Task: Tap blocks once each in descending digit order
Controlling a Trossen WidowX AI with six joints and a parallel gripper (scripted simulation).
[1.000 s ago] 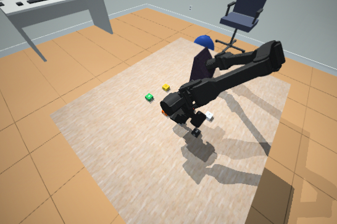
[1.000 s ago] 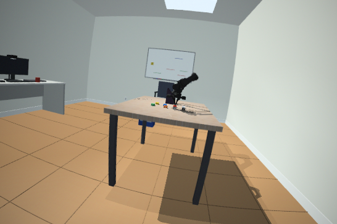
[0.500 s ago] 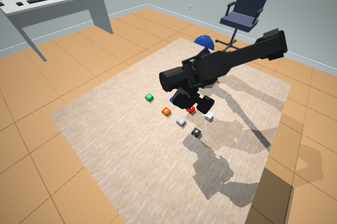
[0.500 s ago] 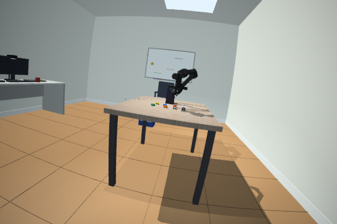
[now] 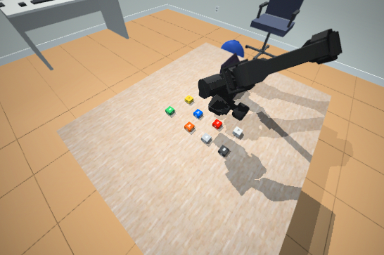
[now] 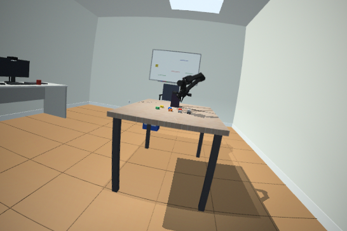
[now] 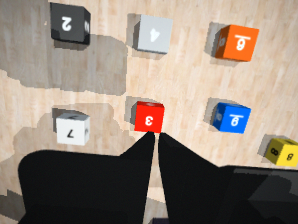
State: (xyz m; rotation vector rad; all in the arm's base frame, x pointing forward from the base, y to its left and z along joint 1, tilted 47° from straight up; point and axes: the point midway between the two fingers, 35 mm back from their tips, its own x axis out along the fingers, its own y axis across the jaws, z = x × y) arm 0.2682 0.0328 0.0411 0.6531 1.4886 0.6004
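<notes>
The red block marked 3 lies 8 cm below my gripper tip and 1 cm behind it. Also, from my gripper tip: blue block (10 cm to the right, 8 cm below, 1 cm behind); white block (9 cm to the left, 8 cm below, 3 cm behind); grey block marked 4 (8 cm below, 8 cm ahead).
</notes>
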